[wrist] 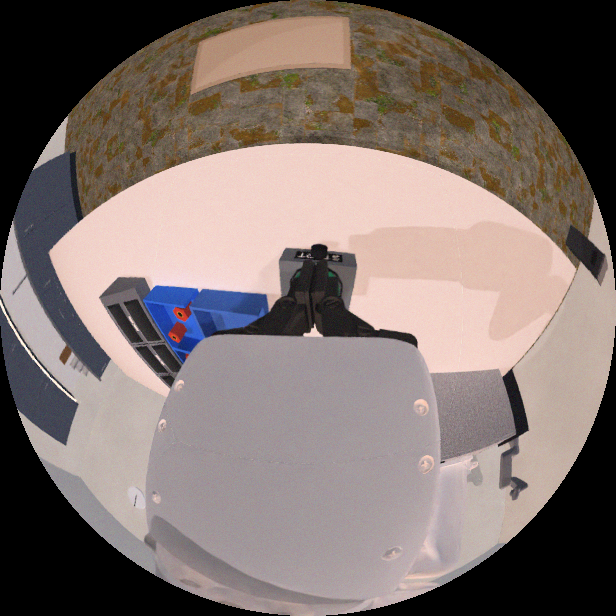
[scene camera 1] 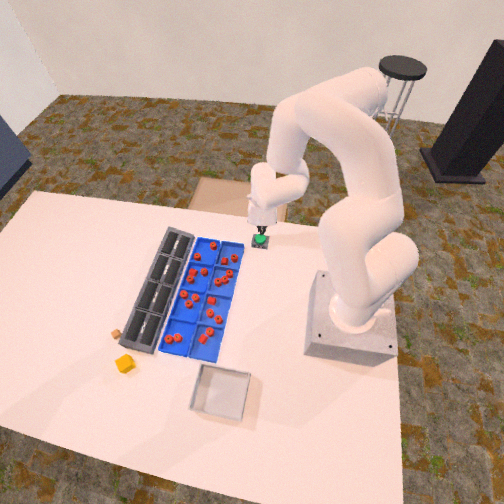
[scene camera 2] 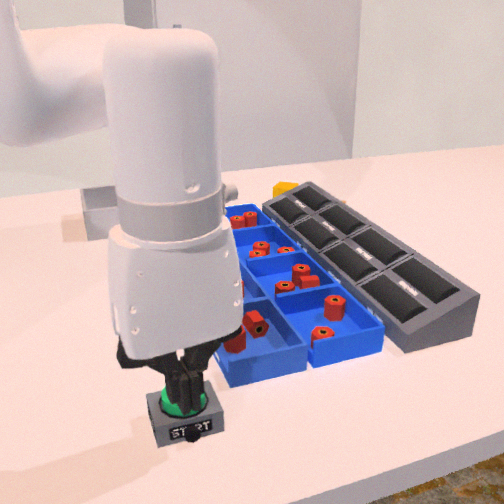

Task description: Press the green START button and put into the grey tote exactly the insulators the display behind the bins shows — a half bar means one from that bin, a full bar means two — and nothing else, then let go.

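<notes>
My gripper (scene camera 2: 184, 400) is shut, fingers together, with its tips down on the green START button (scene camera 2: 183, 404) in its grey box (scene camera 1: 260, 241). It shows the same way in the wrist view (wrist: 313, 281). The blue bins (scene camera 1: 202, 298) hold red insulators (scene camera 2: 334, 306), a few in each compartment. The dark grey display (scene camera 1: 157, 289) behind the bins has all its windows dark; no bars are visible (scene camera 2: 371, 257). The grey tote (scene camera 1: 220, 392) stands empty at the near end of the bins.
A yellow block (scene camera 1: 125, 363) and a small tan block (scene camera 1: 115, 333) lie left of the display's near end. The arm's grey base (scene camera 1: 351, 330) stands to the right of the bins. A tan box (scene camera 1: 222, 196) sits on the floor beyond the table.
</notes>
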